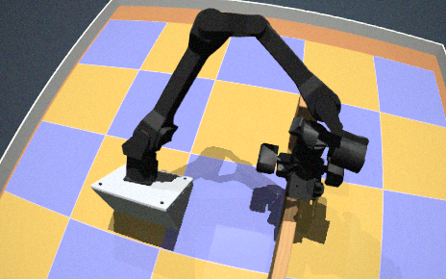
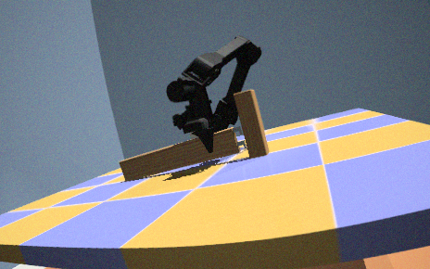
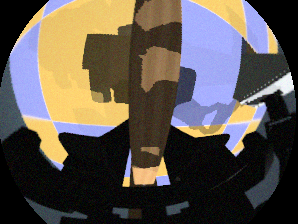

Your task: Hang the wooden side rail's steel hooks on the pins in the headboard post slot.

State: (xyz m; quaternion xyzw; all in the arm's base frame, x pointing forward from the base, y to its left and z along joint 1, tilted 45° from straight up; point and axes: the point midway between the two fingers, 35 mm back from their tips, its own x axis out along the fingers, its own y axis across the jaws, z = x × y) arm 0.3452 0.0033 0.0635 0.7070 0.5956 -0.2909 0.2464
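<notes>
My gripper tip is 2 cm short of the headboard post, 13 cm to the right of it and 4 cm below it.
</notes>
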